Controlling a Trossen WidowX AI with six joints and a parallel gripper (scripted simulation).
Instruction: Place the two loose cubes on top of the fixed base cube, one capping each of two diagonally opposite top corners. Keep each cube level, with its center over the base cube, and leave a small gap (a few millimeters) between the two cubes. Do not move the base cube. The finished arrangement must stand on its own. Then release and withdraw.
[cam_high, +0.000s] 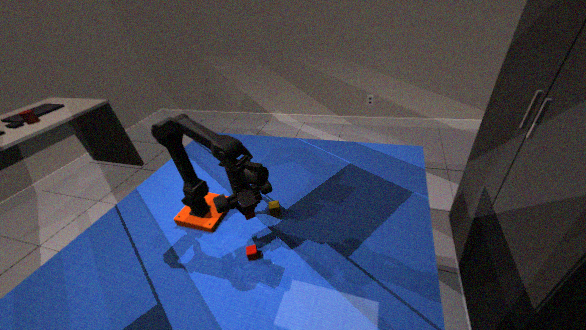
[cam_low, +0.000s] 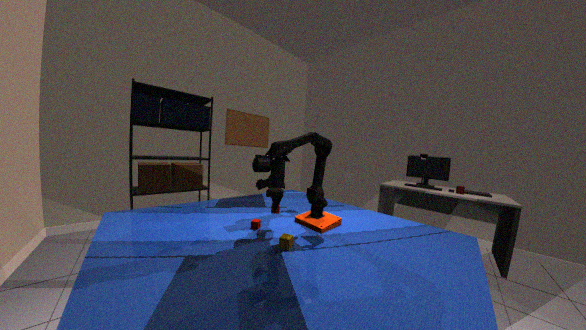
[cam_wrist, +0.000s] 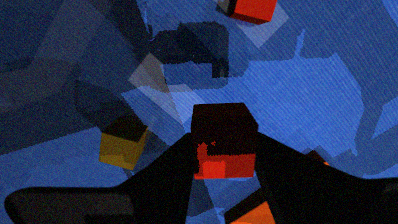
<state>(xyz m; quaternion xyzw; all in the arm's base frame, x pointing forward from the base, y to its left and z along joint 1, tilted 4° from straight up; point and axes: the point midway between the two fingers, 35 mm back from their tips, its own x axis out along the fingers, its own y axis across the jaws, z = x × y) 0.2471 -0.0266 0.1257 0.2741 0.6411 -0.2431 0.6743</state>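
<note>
Right now my gripper tip is 12 cm to the right of the yellow cube, 9 cm above it and 3 cm short of it.
</note>
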